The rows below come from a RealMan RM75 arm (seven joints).
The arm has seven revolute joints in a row. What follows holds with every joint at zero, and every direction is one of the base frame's. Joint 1 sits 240.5 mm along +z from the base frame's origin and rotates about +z. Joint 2 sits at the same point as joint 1 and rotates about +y. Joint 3 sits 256 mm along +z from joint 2 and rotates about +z. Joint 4 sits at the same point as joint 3 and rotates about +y. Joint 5 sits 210 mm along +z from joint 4 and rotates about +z. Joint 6 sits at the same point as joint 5 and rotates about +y. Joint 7 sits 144 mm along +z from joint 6 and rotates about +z. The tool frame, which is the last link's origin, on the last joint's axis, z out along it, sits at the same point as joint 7; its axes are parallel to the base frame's.
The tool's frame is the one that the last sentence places.
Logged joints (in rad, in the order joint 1, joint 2, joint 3, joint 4, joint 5, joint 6, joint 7), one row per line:
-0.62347 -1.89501 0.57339 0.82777 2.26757 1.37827 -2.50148
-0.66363 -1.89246 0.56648 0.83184 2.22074 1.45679 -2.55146
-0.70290 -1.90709 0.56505 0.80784 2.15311 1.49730 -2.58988
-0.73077 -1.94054 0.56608 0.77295 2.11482 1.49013 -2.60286
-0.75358 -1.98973 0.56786 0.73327 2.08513 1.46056 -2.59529
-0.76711 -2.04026 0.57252 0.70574 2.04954 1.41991 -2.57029
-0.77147 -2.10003 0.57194 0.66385 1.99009 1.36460 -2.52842
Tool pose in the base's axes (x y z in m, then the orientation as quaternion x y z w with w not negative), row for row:
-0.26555 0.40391 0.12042 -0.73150 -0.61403 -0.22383 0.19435
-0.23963 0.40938 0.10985 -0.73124 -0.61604 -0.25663 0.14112
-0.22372 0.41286 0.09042 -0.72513 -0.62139 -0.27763 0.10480
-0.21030 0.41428 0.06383 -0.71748 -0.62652 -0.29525 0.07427
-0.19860 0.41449 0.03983 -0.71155 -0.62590 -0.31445 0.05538
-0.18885 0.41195 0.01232 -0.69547 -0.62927 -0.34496 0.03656
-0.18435 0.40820 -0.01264 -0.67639 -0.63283 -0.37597 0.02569
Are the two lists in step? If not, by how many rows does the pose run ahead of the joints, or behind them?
The pose runs 1 row ahead of the joints: the pose in row i belongs to the joints in row i + 1.
